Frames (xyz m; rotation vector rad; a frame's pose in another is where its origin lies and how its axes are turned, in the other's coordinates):
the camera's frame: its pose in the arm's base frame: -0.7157 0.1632 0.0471 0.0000 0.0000 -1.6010
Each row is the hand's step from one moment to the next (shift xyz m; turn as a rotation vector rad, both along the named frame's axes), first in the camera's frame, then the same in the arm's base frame.
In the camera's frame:
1: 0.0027 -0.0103 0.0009 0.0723 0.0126 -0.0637
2: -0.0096 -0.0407 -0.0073 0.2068 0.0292 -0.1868
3: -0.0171 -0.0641 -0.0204 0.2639 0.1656 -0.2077
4: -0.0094 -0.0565 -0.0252 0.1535 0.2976 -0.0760
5: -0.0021 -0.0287 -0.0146 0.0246 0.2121 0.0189
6: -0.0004 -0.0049 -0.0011 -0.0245 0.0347 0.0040
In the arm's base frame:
1: -0.0104 -0.0024 0.0009 0.0104 -0.0726 -0.0637
2: -0.0404 0.0108 -0.0073 0.0229 -0.2076 -0.1868
3: -0.0636 0.0190 -0.0204 0.1576 -0.2688 -0.2077
4: -0.0562 0.0111 -0.0252 0.2928 -0.1624 -0.0760
5: -0.0286 0.0030 -0.0146 0.2113 -0.0310 0.0189
6: -0.0049 0.0005 -0.0011 0.0354 0.0234 0.0040

